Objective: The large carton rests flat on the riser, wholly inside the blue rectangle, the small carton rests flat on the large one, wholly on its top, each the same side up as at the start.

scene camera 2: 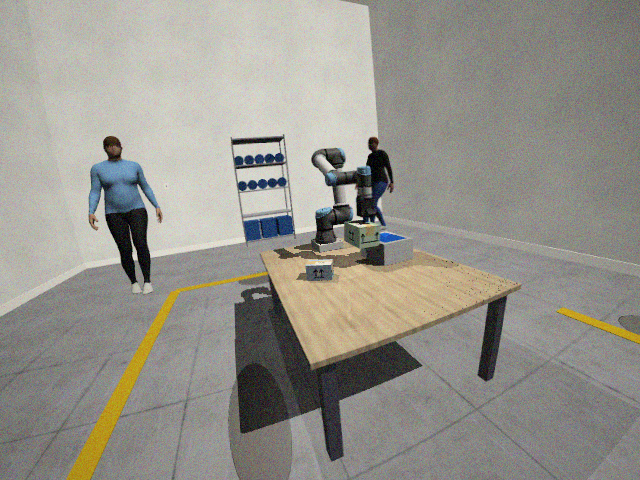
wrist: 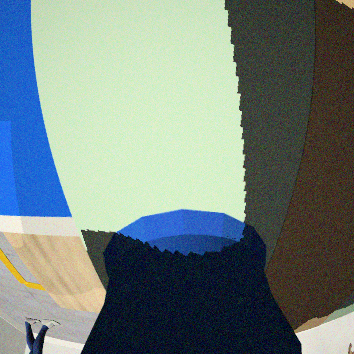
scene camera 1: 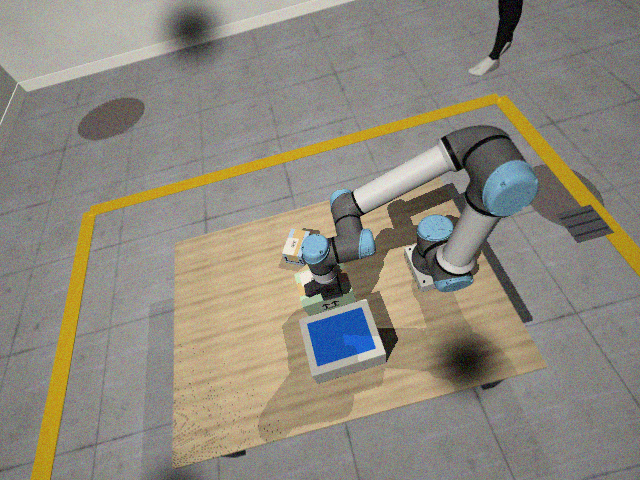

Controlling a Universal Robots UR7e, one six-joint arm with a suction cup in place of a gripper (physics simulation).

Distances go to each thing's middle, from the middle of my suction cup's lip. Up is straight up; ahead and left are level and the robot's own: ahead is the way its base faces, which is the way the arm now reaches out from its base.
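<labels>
There is the large carton (scene camera 1: 314, 305), 40 mm to the right of my suction cup and 20 mm ahead of it, sitting 70 mm below it. As for the riser (scene camera 1: 344, 340), I find it 120 mm to the left of my suction cup, 10 mm ahead of it and, finally, 180 mm below it.
</labels>
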